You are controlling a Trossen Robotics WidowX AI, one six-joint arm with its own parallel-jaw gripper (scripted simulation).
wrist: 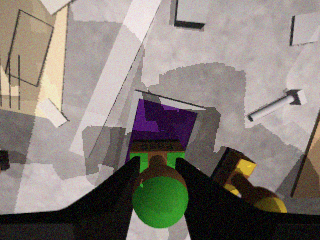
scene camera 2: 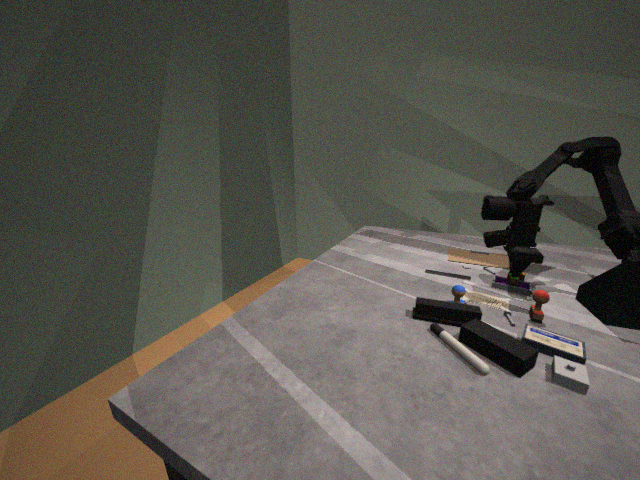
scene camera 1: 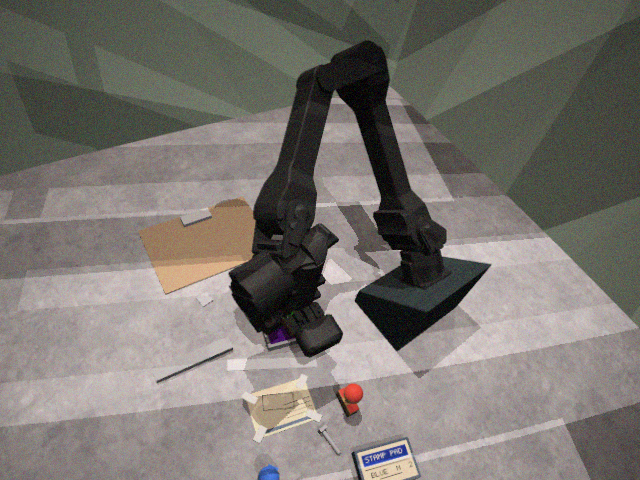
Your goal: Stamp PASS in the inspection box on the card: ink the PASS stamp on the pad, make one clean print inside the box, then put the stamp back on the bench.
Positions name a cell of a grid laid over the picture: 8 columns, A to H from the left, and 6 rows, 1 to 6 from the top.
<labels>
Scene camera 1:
my gripper: D5
tan folder: C4
cream card: D6
</labels>
